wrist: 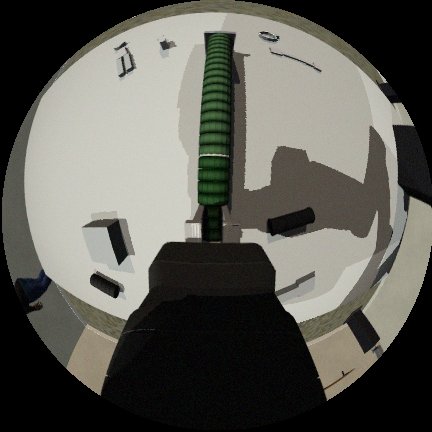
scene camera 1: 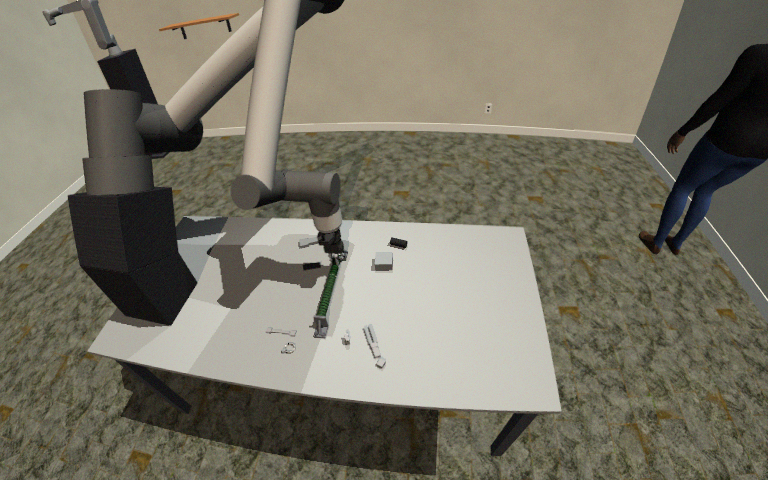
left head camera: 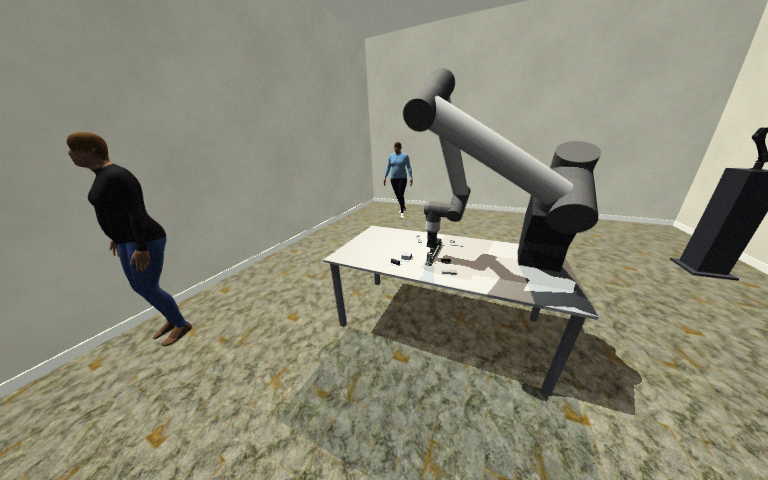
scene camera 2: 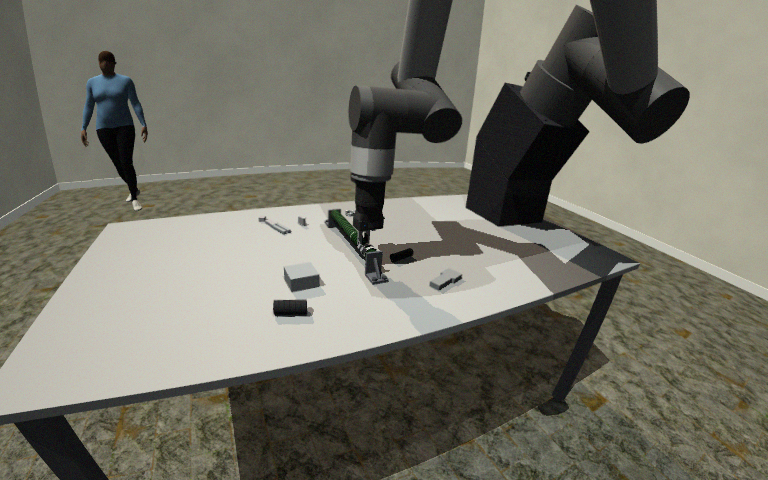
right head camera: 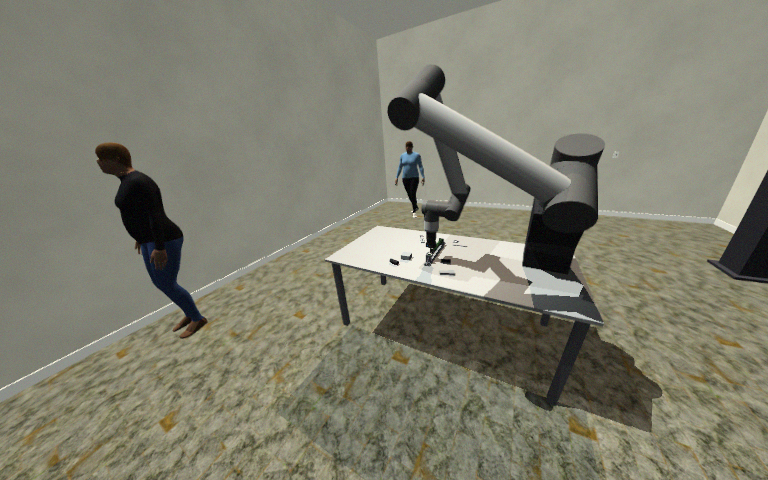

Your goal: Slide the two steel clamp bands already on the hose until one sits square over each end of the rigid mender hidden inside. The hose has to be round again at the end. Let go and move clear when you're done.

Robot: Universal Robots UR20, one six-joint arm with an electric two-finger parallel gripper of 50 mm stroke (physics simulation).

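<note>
The green ribbed hose (scene camera 1: 328, 291) (scene camera 2: 343, 226) (wrist: 215, 100) lies between two grey end brackets, one in scene camera 1 (scene camera 1: 320, 327) and the other in scene camera 2 (scene camera 2: 373, 264). My gripper (scene camera 2: 364, 240) (wrist: 212, 213) points down and is shut on the hose near the second bracket. In the wrist view the hose is squeezed much narrower between the fingers and full width beyond them. A thin pale line (wrist: 214, 156) rings the hose. Silvery band-like parts (scene camera 2: 369, 249) show beside the fingers; how each clamp band sits is unclear. The mender is hidden inside.
A grey block (scene camera 1: 384, 260) (scene camera 2: 301, 276), two black cylinders (scene camera 2: 289, 307) (scene camera 2: 401, 255) and a stepped grey piece (scene camera 2: 445, 279) lie around the hose. A metal ring (scene camera 1: 288, 348), a thin bar (scene camera 1: 281, 331) and a long tool (scene camera 1: 371, 340) lie near the far bracket. Two people stand off the table.
</note>
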